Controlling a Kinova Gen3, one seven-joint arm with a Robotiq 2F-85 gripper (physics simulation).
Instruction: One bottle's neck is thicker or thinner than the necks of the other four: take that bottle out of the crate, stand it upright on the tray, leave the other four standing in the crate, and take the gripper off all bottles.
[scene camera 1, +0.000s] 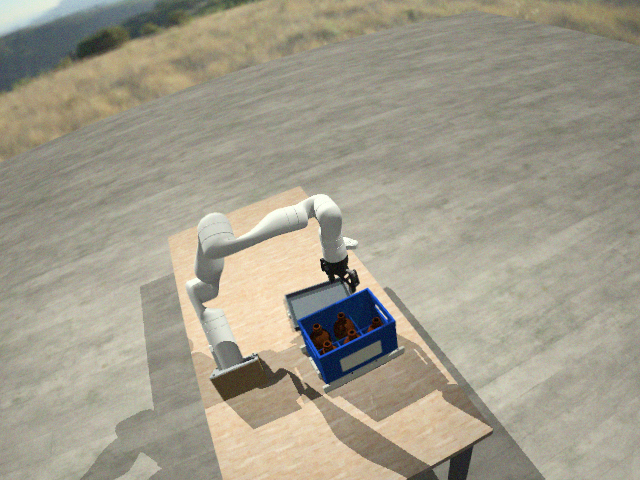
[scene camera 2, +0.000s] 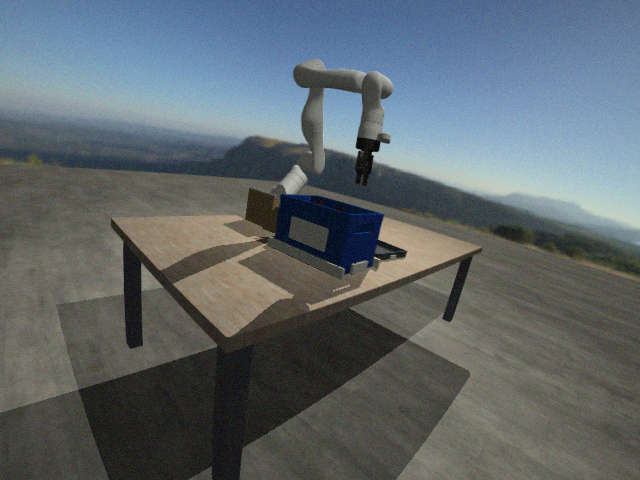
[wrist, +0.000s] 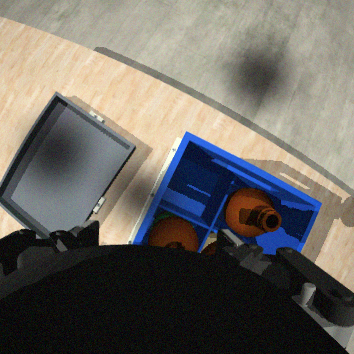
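Pixels of known places: gripper, between the fingertips: (scene camera 1: 342, 286) (scene camera 2: 360, 185) (wrist: 157, 238); arm's base, origin of its link: (scene camera 1: 232, 364) (scene camera 2: 272, 206).
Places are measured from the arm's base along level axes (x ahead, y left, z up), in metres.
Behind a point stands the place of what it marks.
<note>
The blue crate (scene camera 1: 331, 367) @(x 0.313, y -0.185, z 0.028 m) (scene camera 2: 356, 243) @(x 0.551, y -0.105, z 0.016 m) (wrist: 250, 168) @(x 0.542, y -0.060, z 0.101 m) stands on the table. In scene camera 1 five brown bottles stand in it: one bottle (scene camera 1: 319, 336) @(x 0.319, y -0.065, z 0.053 m) at the left, one bottle (scene camera 1: 342, 326) @(x 0.404, y -0.061, z 0.052 m) at the back middle, one bottle (scene camera 1: 375, 324) @(x 0.498, y -0.132, z 0.082 m) at the right, and two lower ones near the front wall. The wrist view shows parts of several, one bottle (wrist: 245, 212) @(x 0.501, y -0.102, z 0.051 m) most clearly. I cannot tell which neck differs. The grey tray (scene camera 1: 316, 303) @(x 0.376, y 0.204, z -0.069 m) (scene camera 2: 391, 251) @(x 0.461, y 0.264, z -0.070 m) (wrist: 70, 167) @(x 0.410, y 0.179, z -0.069 m) beside the crate is empty. My gripper (scene camera 1: 343, 283) @(x 0.447, y -0.003, z 0.172 m) (scene camera 2: 361, 182) @(x 0.447, y -0.003, z 0.172 m) (wrist: 157, 238) @(x 0.447, y -0.003, z 0.172 m) is open and empty, above the tray and crate area.
Light rails (scene camera 1: 364, 369) @(x 0.418, y -0.188, z -0.051 m) (scene camera 2: 305, 257) @(x 0.440, y -0.186, z -0.058 m) run along the crate's foot. The arm's base with a brown plate (scene camera 1: 240, 379) @(x 0.016, y -0.078, z 0.003 m) (scene camera 2: 261, 209) @(x 0.032, y -0.078, z -0.006 m) stands on the table (scene camera 1: 248, 304) @(x 0.115, y 0.345, z -0.074 m) (scene camera 2: 206, 227) @(x 0.040, y -0.315, z -0.074 m) (wrist: 120, 95) @(x 0.578, y 0.170, z -0.074 m). The crate's high walls surround the bottles.
</note>
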